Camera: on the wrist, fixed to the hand. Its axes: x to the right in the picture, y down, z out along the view.
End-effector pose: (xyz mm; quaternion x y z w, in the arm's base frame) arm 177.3 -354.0 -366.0 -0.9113 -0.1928 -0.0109 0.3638
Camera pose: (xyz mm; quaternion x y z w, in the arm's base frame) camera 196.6 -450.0 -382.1 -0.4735 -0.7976 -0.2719 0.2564
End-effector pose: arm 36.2 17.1 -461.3 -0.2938 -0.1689 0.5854 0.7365
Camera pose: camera 2.2 -1.3 -552.7 -0.0647 -0.3183 -0.1374 0.9357
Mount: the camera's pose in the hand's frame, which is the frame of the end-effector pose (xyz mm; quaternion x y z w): -17.7 81.0 -54.6 0.0177 0.0019 -0.7316 0.6815
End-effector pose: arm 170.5 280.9 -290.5 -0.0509 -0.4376 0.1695 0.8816
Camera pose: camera 183.1 353.9 -356.5 0.3007 -0.3308 -0.5218 0.7265
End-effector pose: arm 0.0 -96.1 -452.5 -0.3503 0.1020 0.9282 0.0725
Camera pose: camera 31.2 -188.8 -469.6 -0.3138 -0.1702 0.5771 0.7345
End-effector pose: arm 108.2 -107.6 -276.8 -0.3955 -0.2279 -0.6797 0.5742
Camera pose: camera 171.5 -157.9 -334.5 0.0913 0.4556 0.8800 0.0985
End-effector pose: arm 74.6 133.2 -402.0 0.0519 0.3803 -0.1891 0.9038
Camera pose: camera 57.7 226.3 -432.0 -0.2265 0.2955 -0.7968 0.4760
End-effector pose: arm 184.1 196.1 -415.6 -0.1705 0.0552 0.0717 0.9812
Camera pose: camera 149.2 250.7 -490.8 -0.1393 -0.0840 -0.6703 0.7241
